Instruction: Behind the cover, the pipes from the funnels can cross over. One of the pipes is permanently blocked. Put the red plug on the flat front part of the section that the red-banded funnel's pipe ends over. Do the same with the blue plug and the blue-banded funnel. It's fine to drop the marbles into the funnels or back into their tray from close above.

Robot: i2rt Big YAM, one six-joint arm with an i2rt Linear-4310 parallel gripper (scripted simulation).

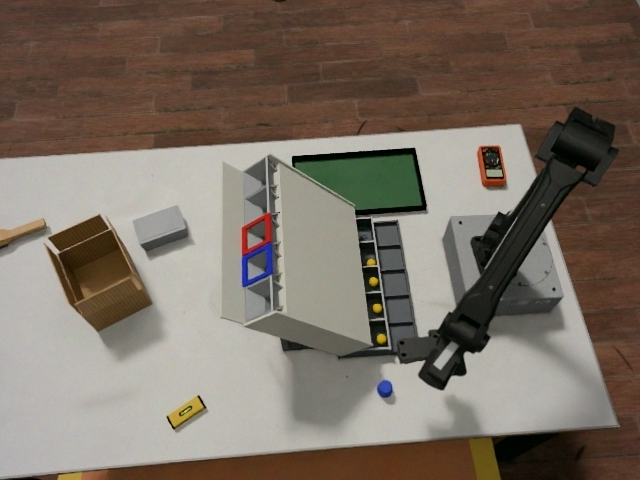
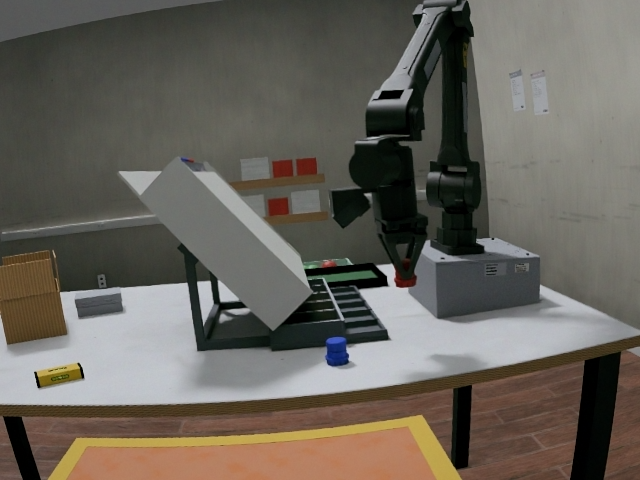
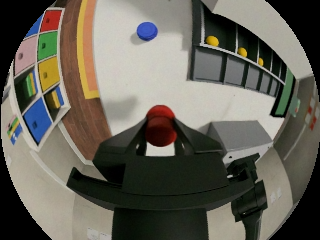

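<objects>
A cardboard box (image 1: 98, 263) sits 168 cm from the lens, while a green marble tray (image 1: 378, 181) is 170 cm from the lens.
</objects>
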